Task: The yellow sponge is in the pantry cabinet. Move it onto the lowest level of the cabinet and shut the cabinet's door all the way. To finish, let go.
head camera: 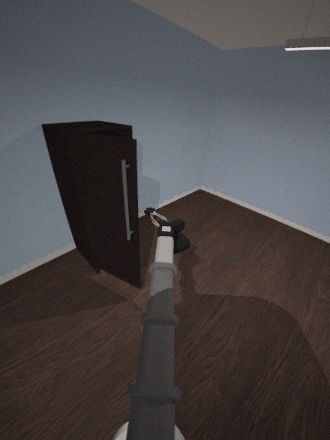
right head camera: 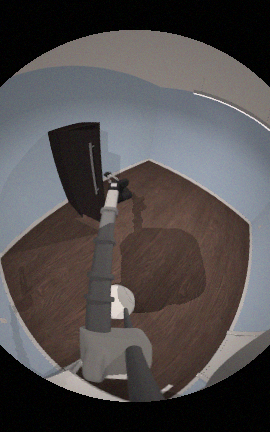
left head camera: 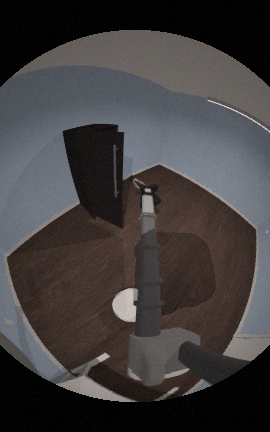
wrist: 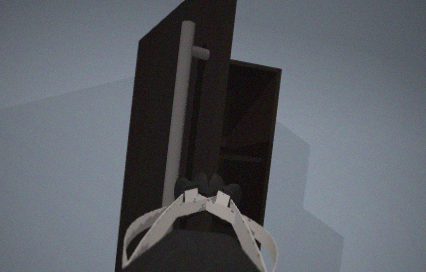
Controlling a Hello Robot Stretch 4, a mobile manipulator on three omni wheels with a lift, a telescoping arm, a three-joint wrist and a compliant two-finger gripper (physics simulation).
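Seen in the pictures: gripper, fingertip midpoint: [head camera: 148, 209] [right head camera: 105, 172] [left head camera: 130, 176] [wrist: 208, 188]; robot's base at its link origin: [right head camera: 116, 300] [left head camera: 130, 304].
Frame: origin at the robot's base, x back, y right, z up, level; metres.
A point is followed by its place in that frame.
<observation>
The dark pantry cabinet [head camera: 61, 150] @[y -0.811, x -1.351, z 1.220 m] [left head camera: 75, 160] @[y -0.823, x -1.361, z 0.981 m] [wrist: 276, 105] @[y -0.340, x -1.641, z 1.228 m] stands against the blue wall. Its door [head camera: 112, 210] @[y -0.377, x -1.096, z 0.892 m] [left head camera: 104, 180] @[y -0.378, x -1.097, z 0.855 m] [wrist: 152, 125] @[y -0.459, x -1.132, z 1.098 m] stands partly open. A long grey handle [head camera: 126, 200] @[y -0.244, x -0.989, z 1.037 m] [left head camera: 115, 170] @[y -0.239, x -0.990, z 1.038 m] [right head camera: 93, 170] @[y -0.238, x -0.991, z 1.009 m] [wrist: 179, 110] @[y -0.241, x -0.990, z 1.128 m] runs down the door's outer face. Part of the interior and a shelf [wrist: 242, 157] @[y -0.426, x -1.573, z 1.012 m] show past the door's edge in the wrist view. The yellow sponge does not show in any view. My gripper [head camera: 149, 211] @[y -0.105, x -0.896, z 1.046 m] [left head camera: 132, 178] @[y -0.105, x -0.896, z 1.046 m] [right head camera: 107, 175] @[y -0.105, x -0.896, z 1.046 m] [wrist: 208, 188] @[y -0.105, x -0.896, z 1.046 m] is shut and empty. Its fingertips appear just right of the handle, before the door's free-edge side; contact cannot be told.
My extended arm [head camera: 159, 340] @[y 0.003, x -0.229, z 1.159 m] [left head camera: 148, 270] @[y -0.004, x -0.184, z 1.159 m] [right head camera: 100, 270] @[y 0.003, x -0.166, z 1.159 m] reaches across the brown wood floor [head camera: 240, 340] @[y 0.690, x -0.687, z -0.028 m]. Blue walls [head camera: 260, 150] @[y 1.448, x -3.070, z 1.022 m] meet in a corner beyond the gripper. A round white part [left head camera: 124, 305] @[y -0.068, x 0.009, z 0.187 m] [right head camera: 123, 302] @[y 0.082, x 0.002, z 0.187 m] shows low beside the arm.
</observation>
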